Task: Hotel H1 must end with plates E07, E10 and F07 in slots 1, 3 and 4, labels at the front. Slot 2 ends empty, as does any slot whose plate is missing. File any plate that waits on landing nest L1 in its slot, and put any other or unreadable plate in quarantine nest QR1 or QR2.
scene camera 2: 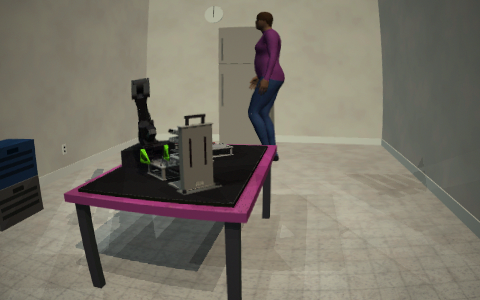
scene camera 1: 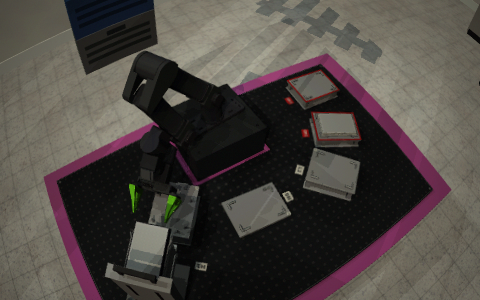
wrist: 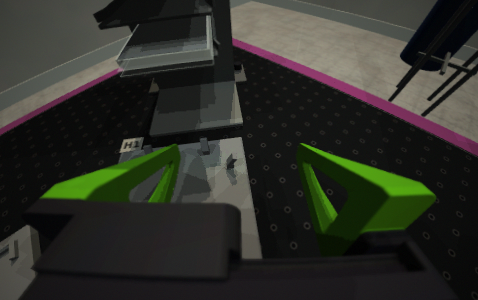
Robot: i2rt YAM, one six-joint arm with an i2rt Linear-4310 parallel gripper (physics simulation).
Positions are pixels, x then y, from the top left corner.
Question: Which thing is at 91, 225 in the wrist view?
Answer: My gripper.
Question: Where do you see a flat grey nest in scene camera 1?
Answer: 252, 211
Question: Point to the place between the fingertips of my gripper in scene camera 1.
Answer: At 149, 217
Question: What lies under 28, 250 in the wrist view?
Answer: A flat grey nest.
